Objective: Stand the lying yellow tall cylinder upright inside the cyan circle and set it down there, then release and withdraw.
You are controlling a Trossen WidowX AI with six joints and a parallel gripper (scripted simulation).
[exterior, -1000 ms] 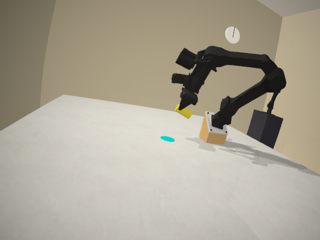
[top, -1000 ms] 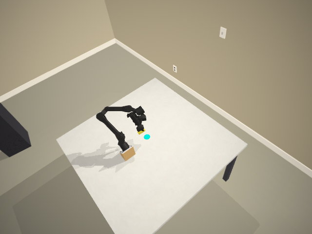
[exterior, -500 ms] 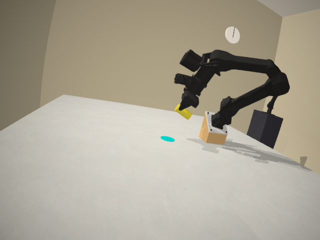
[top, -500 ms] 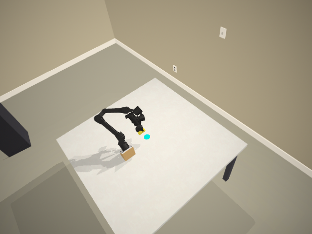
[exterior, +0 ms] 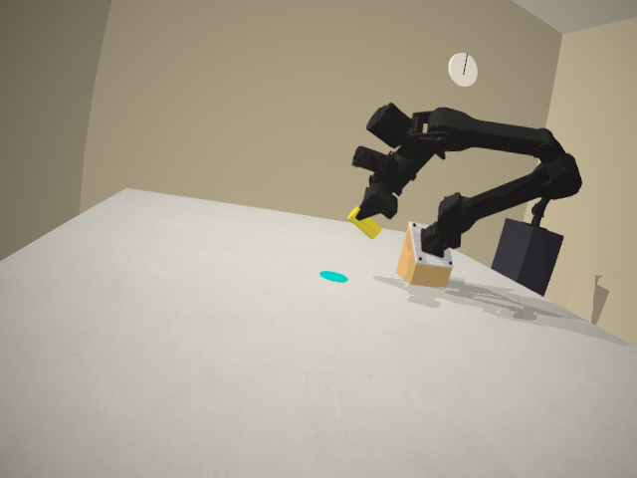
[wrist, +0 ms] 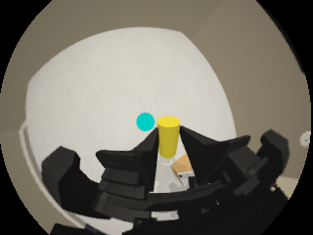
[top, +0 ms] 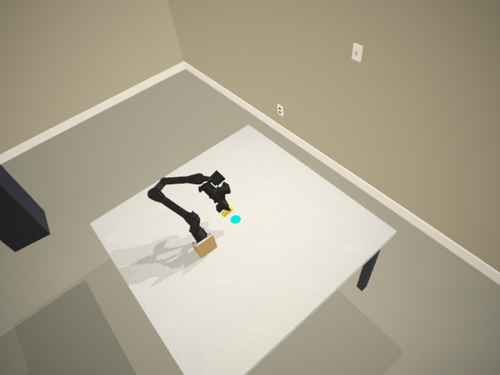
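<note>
The cyan circle lies 13 cm below my gripper tip, 2 cm ahead of it and 1 cm to the left of it. The rest, counted from my gripper tip: yellow cylinder 2 cm behind, 1 cm below.
</note>
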